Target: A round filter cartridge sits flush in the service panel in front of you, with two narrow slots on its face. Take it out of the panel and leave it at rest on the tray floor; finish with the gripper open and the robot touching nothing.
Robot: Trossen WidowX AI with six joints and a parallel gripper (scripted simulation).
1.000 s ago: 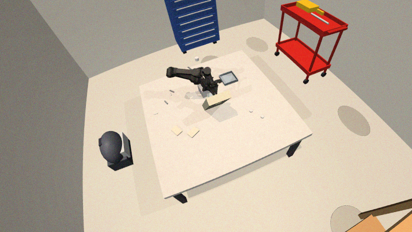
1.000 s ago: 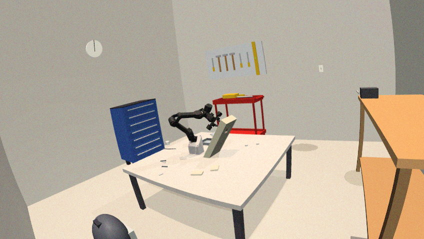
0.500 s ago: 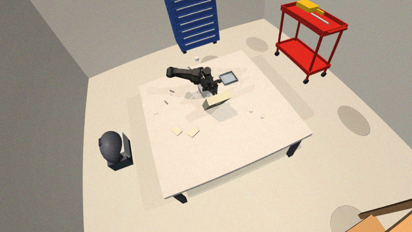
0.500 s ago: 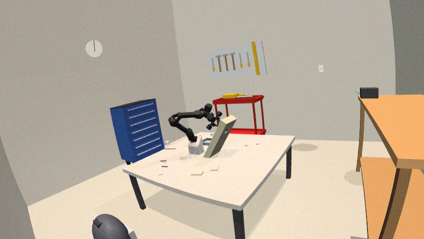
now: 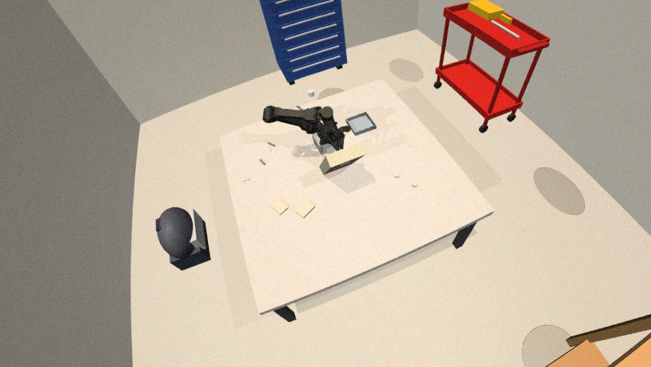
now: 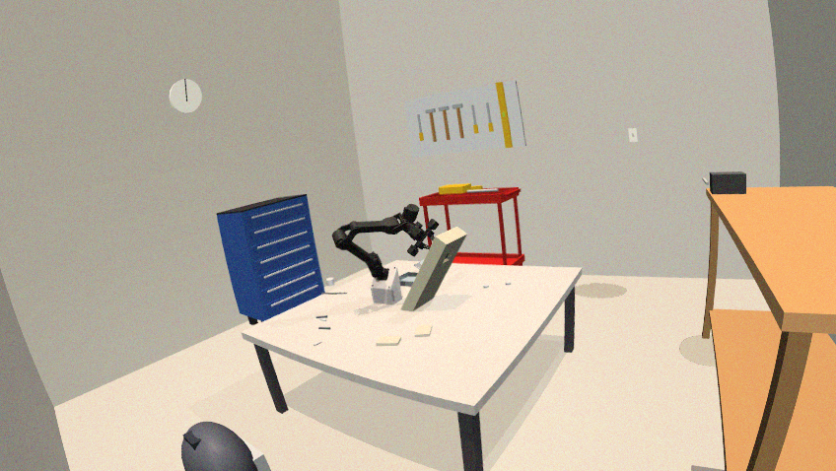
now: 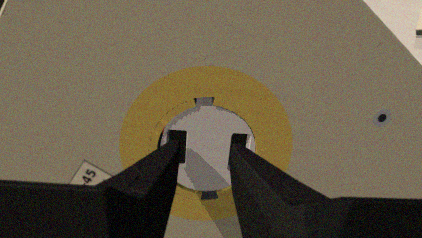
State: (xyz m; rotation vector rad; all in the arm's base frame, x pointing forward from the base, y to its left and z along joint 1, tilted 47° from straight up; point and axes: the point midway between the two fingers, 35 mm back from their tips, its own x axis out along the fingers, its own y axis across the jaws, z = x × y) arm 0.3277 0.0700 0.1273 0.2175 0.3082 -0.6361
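My gripper tip is 10 mm short of the round grey filter cartridge and 10 mm above it. The rest, counted from my gripper tip: grey tray 360 mm behind, 340 mm to the left, 270 mm below.
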